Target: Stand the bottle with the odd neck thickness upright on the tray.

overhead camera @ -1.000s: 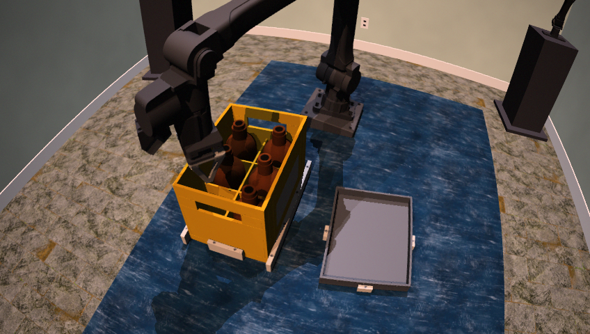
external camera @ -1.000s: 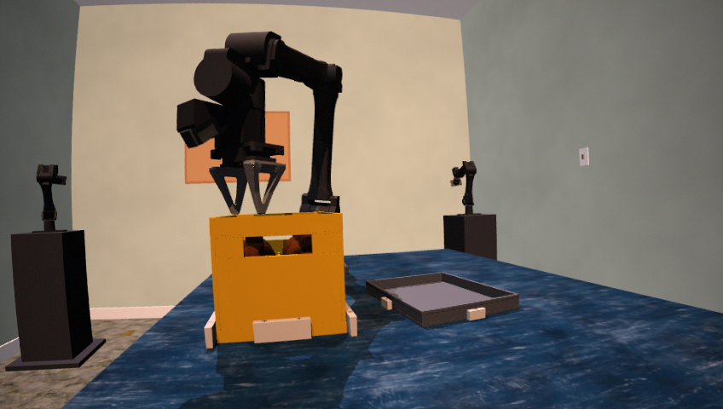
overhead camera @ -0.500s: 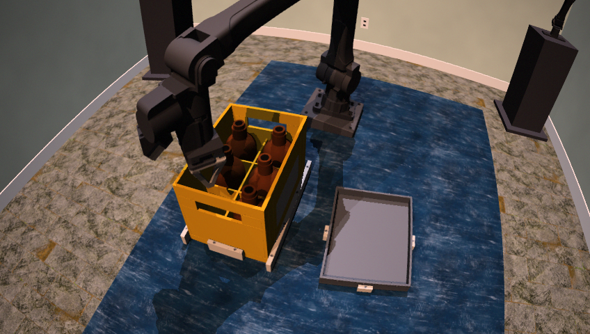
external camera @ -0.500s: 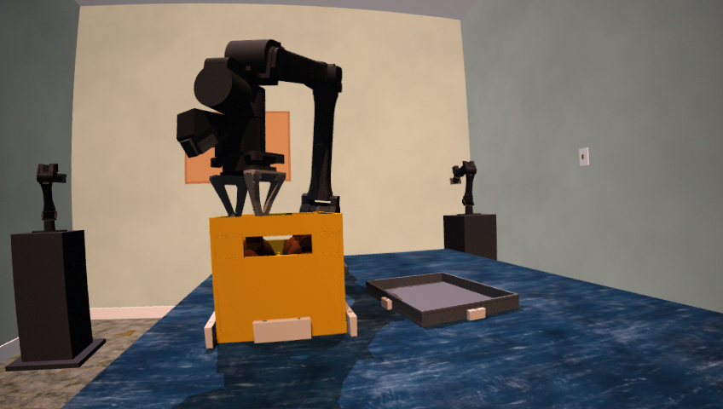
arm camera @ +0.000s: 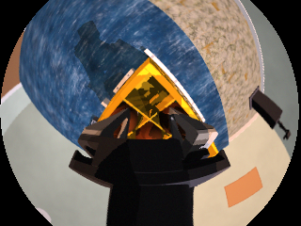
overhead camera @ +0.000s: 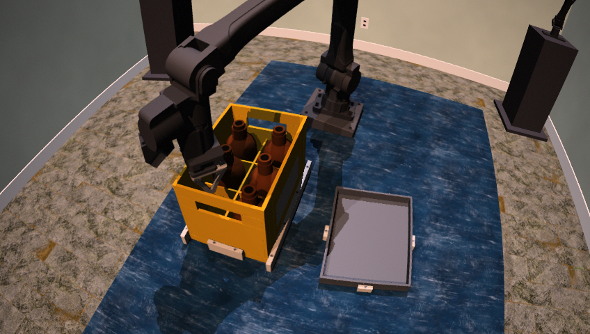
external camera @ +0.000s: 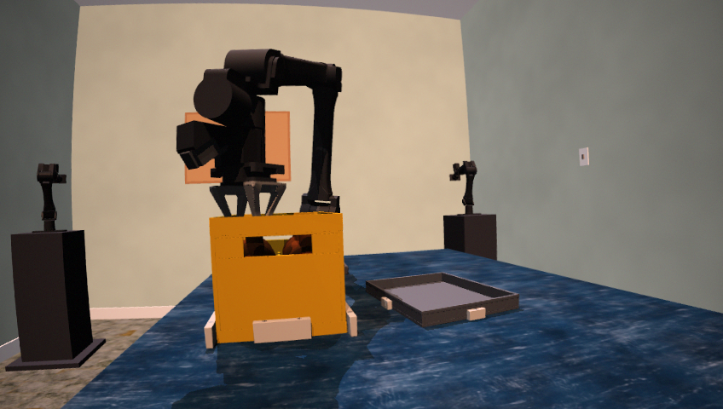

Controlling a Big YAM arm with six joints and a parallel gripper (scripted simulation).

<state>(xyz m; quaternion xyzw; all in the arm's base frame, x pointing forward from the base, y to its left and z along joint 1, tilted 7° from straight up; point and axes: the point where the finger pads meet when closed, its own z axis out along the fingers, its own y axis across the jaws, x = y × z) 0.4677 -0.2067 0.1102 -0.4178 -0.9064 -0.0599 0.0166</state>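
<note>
Now: the orange crate 8 cm behind my hand, 7 cm below it and 5 cm to the left of it. The rest, counted from my hand: dark grey tray (33 cm to the left, 14 cm below, 4 cm behind).
</note>
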